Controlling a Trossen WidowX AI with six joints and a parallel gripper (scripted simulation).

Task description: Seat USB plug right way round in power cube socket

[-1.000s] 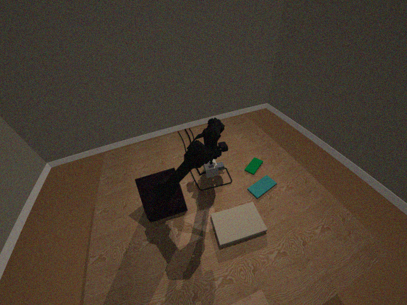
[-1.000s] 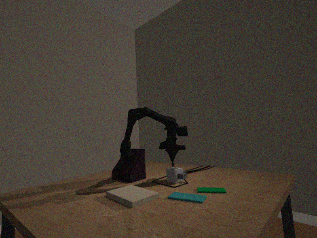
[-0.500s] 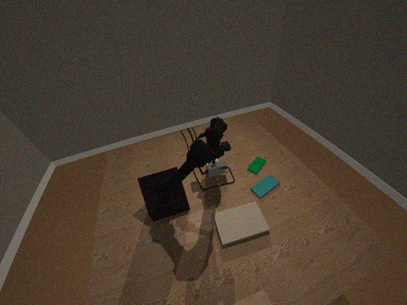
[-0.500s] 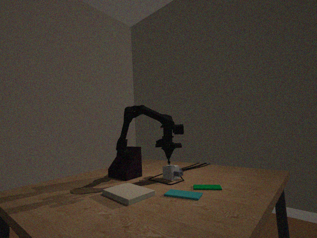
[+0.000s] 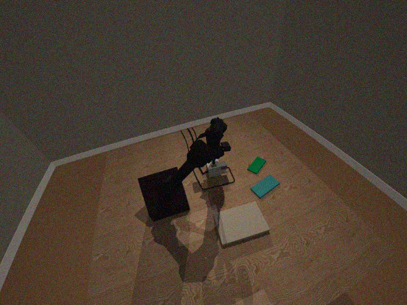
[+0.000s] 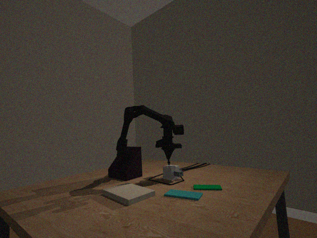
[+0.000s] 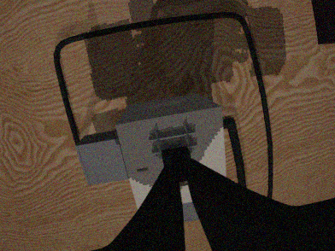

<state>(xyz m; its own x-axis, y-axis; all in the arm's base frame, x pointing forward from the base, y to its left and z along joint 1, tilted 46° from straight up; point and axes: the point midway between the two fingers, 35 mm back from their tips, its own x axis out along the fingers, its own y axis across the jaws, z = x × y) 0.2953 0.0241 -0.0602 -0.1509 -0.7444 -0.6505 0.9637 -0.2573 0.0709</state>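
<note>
Right now my gripper tip is 20 mm above the USB plug. Also, from my gripper tip: green flat block 270 mm ahead, 120 mm below, 80 mm to the right; then pale flat box 330 mm to the right, 110 mm below, 40 mm behind; then teal card 230 mm to the right, 210 mm ahead, 120 mm below.
</note>
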